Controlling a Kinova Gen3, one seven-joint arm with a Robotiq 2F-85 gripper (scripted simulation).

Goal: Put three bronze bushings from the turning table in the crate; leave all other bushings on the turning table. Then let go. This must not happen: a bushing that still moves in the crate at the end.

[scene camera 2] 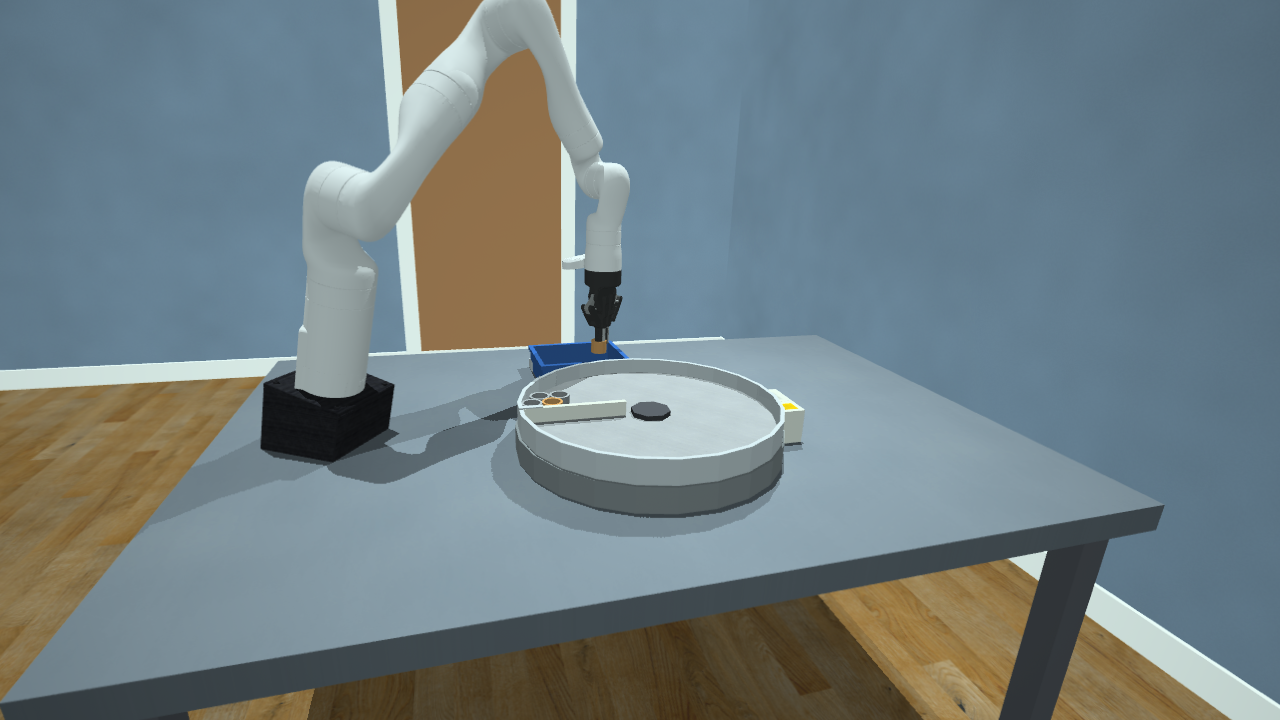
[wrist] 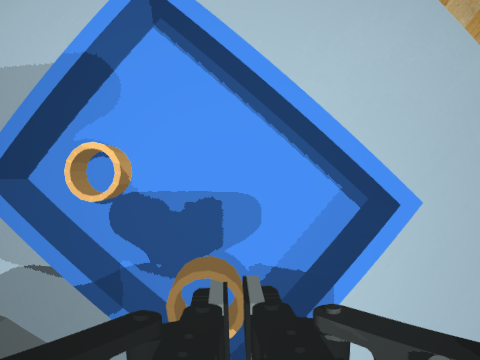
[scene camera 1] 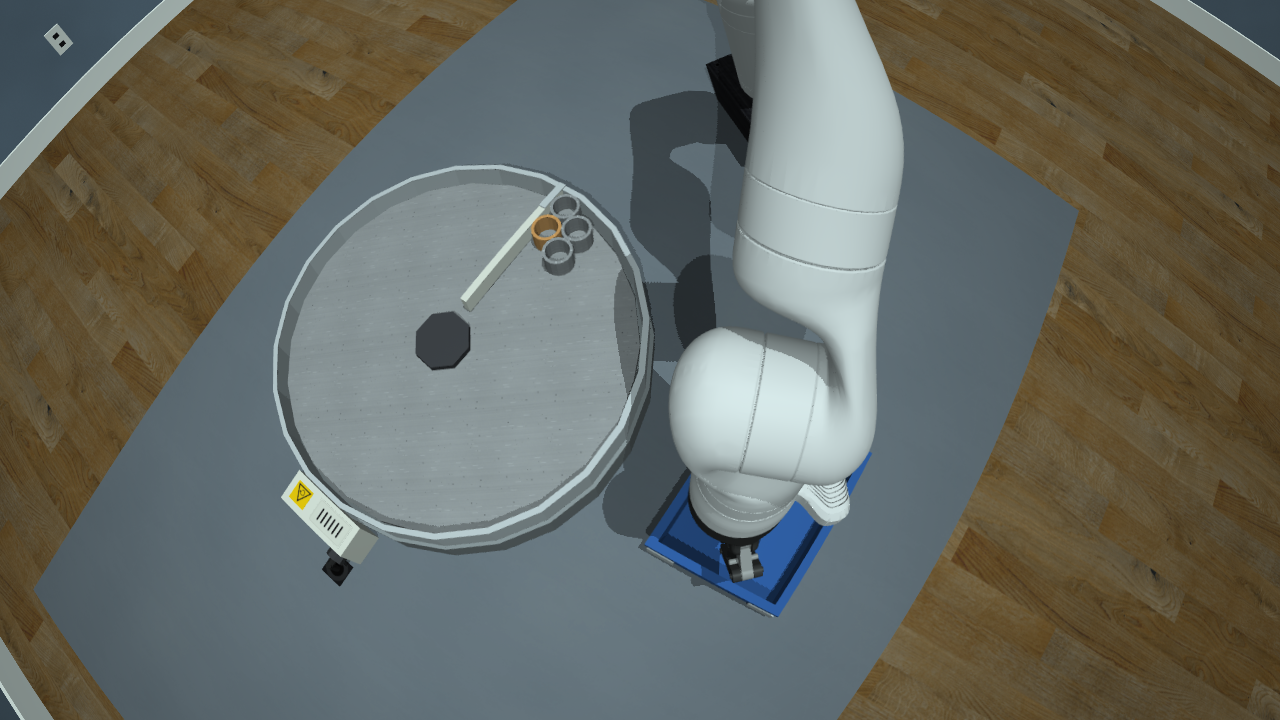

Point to a bronze bushing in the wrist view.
210, 267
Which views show the gripper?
Scene camera 2, the wrist view and scene camera 1: all of them.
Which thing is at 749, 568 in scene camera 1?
The gripper.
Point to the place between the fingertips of the gripper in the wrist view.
235, 297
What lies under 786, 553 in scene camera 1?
A blue crate.
